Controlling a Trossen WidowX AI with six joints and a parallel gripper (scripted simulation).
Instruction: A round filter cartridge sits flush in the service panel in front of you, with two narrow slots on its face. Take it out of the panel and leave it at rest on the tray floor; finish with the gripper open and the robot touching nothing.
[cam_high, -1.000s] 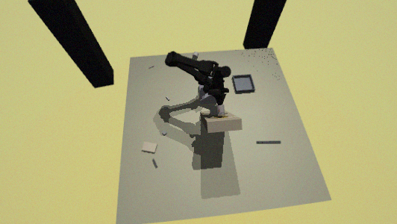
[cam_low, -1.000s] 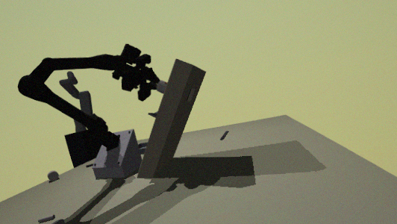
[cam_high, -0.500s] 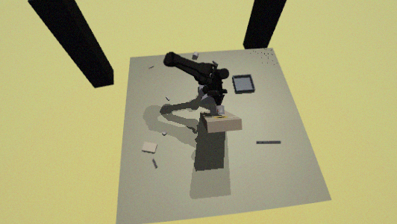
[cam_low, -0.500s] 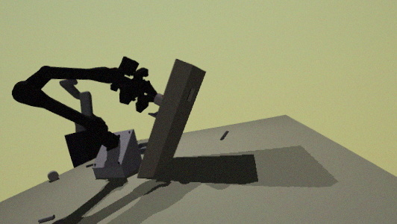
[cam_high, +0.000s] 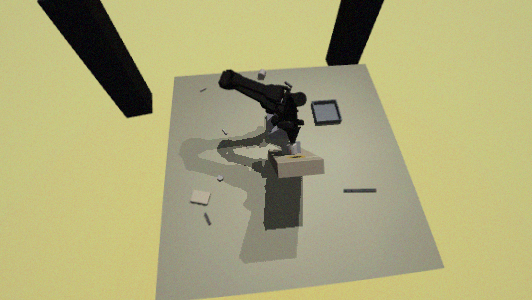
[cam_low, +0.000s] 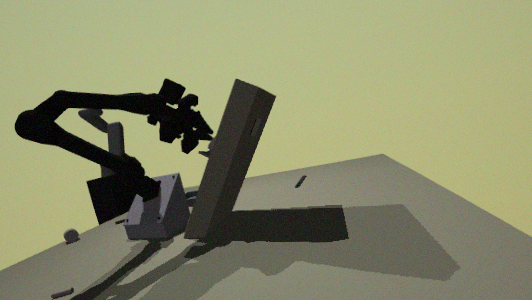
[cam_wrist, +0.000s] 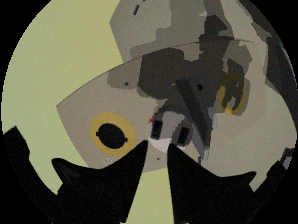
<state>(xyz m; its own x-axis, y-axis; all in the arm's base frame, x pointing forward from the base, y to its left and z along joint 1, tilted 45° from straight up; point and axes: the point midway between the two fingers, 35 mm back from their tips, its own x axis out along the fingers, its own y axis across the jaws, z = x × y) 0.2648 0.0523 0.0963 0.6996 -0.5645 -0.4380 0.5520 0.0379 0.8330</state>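
My gripper tip is now 10 mm short of the round filter cartridge and 30 mm above it. The rest, counted from my gripper tip: cream tile: 60 mm ahead, 470 mm to the right, 250 mm below; then dark-walled tray: 290 mm behind, 320 mm to the left, 250 mm below.
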